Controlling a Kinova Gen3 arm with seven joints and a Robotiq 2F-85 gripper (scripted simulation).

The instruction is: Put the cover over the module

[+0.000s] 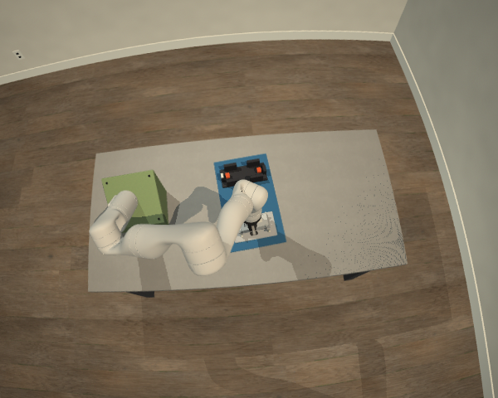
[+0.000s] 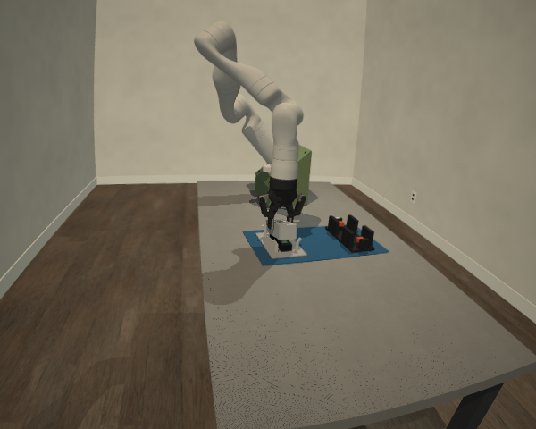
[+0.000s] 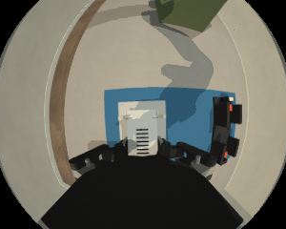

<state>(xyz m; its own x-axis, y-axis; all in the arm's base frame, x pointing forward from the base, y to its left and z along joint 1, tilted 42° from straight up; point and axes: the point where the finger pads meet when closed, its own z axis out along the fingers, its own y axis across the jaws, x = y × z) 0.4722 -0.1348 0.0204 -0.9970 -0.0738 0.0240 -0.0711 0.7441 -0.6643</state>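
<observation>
My hand is 10 mm short of the white cover and 10 mm above it.
</observation>
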